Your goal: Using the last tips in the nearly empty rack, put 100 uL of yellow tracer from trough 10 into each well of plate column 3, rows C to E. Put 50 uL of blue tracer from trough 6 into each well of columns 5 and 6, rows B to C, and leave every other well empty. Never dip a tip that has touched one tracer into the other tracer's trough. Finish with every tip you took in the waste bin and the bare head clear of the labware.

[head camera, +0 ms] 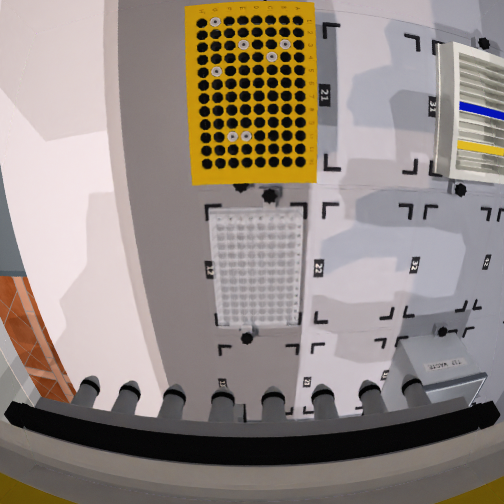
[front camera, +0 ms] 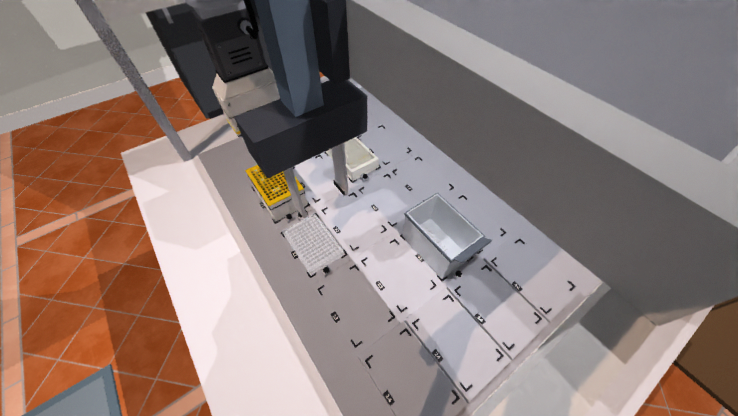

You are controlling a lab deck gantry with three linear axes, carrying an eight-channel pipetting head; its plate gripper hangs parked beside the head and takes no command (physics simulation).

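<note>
The yellow tip rack holds several scattered pale tips; most holes are dark and empty. The clear plate sits beside it at slot 12; its wells show no colour. The trough block is partly cut off in the head view, with a blue strip and a yellow strip. The waste bin stands at the right. The pipetting head's eight nozzles look bare. The parked plate gripper has its fingers apart, with nothing between them, above the deck near the plate.
The white pipetting head body hangs behind the gripper, over the far left of the deck. A tall grey wall runs along the deck's right side. A slanted grey post stands at the left. Dark knobs sit beside the labware.
</note>
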